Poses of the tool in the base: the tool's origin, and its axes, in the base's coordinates. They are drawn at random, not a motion.
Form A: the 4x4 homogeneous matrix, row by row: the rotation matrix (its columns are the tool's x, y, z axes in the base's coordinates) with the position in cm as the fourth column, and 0 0 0 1 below. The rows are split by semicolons.
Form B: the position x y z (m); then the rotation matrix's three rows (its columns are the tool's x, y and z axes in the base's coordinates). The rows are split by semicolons. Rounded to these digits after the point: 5 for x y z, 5 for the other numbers.
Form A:
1: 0.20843, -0.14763, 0.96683, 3.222; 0.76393, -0.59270, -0.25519, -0.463; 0.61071, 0.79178, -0.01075, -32.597; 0, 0, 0, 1
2: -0.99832, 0.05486, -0.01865, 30.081; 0.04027, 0.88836, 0.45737, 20.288; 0.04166, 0.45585, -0.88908, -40.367; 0, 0, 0, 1
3: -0.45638, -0.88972, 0.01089, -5.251; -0.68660, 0.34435, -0.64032, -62.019; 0.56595, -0.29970, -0.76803, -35.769; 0, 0, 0, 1
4: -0.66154, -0.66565, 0.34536, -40.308; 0.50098, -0.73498, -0.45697, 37.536; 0.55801, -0.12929, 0.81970, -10.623; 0, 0, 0, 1
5: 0.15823, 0.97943, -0.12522, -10.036; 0.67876, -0.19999, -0.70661, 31.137; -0.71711, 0.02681, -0.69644, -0.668; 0, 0, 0, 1
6: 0.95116, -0.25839, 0.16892, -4.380; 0.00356, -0.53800, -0.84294, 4.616; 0.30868, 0.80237, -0.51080, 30.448; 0, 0, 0, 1
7: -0.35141, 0.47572, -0.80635, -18.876; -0.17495, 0.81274, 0.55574, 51.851; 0.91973, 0.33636, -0.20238, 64.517; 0, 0, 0, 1
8: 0.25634, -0.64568, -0.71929, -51.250; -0.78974, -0.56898, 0.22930, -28.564; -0.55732, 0.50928, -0.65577, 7.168; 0, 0, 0, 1
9: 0.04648, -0.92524, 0.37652, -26.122; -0.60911, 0.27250, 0.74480, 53.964; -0.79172, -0.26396, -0.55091, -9.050; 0, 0, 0, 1
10: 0.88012, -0.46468, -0.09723, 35.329; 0.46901, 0.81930, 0.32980, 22.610; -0.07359, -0.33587, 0.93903, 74.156; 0, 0, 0, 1
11: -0.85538, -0.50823, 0.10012, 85.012; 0.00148, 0.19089, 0.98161, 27.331; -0.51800, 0.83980, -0.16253, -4.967; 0, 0, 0, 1
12: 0.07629, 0.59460, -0.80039, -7.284; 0.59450, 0.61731, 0.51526, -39.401; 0.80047, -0.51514, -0.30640, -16.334; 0, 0, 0, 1
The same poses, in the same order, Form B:
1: 0.03222, -0.00463, -0.32597; 0.20843, -0.14763, 0.96683; 0.76393, -0.59270, -0.25519; 0.61071, 0.79178, -0.01075
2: 0.30081, 0.20288, -0.40367; -0.99832, 0.05486, -0.01865; 0.04027, 0.88836, 0.45737; 0.04166, 0.45585, -0.88908
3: -0.05251, -0.62019, -0.35769; -0.45638, -0.88972, 0.01089; -0.68660, 0.34435, -0.64032; 0.56595, -0.29970, -0.76803
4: -0.40308, 0.37536, -0.10623; -0.66154, -0.66565, 0.34536; 0.50098, -0.73498, -0.45697; 0.55801, -0.12929, 0.81970
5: -0.10036, 0.31137, -0.00668; 0.15823, 0.97943, -0.12522; 0.67876, -0.19999, -0.70661; -0.71711, 0.02681, -0.69644
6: -0.04380, 0.04616, 0.30448; 0.95116, -0.25839, 0.16892; 0.00356, -0.53800, -0.84294; 0.30868, 0.80237, -0.51080
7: -0.18876, 0.51851, 0.64517; -0.35141, 0.47572, -0.80635; -0.17495, 0.81274, 0.55574; 0.91973, 0.33636, -0.20238
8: -0.51250, -0.28564, 0.07168; 0.25634, -0.64568, -0.71929; -0.78974, -0.56898, 0.22930; -0.55732, 0.50928, -0.65577
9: -0.26122, 0.53964, -0.09050; 0.04648, -0.92524, 0.37652; -0.60911, 0.27250, 0.74480; -0.79172, -0.26396, -0.55091
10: 0.35329, 0.22610, 0.74156; 0.88012, -0.46468, -0.09723; 0.46901, 0.81930, 0.32980; -0.07359, -0.33587, 0.93903
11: 0.85012, 0.27331, -0.04967; -0.85538, -0.50823, 0.10012; 0.00148, 0.19089, 0.98161; -0.51800, 0.83980, -0.16253
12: -0.07284, -0.39401, -0.16334; 0.07629, 0.59460, -0.80039; 0.59450, 0.61731, 0.51526; 0.80047, -0.51514, -0.30640
